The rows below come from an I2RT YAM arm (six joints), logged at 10 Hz.
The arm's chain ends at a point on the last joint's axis. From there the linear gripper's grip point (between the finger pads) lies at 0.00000 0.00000 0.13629 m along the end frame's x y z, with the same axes.
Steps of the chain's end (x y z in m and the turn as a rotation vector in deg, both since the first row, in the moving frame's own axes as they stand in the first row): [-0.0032 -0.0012 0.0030 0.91 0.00 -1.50]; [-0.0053 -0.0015 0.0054 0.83 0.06 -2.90]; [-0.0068 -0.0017 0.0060 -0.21 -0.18 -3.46]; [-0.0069 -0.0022 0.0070 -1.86 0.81 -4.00]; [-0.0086 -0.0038 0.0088 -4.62 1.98 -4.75]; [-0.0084 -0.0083 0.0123 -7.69 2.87 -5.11]
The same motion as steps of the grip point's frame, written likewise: [-0.0032 -0.0034 0.0030 0.91 0.00 -1.50]; [-0.0052 -0.0035 0.0054 0.83 0.06 -2.90]; [-0.0072 -0.0012 0.0060 -0.21 -0.18 -3.46]; [-0.0048 0.0022 0.0069 -1.86 0.81 -4.00]; [-0.0034 0.0070 0.0083 -4.62 1.98 -4.75]; [-0.0008 0.0096 0.0109 -7.69 2.87 -5.11]
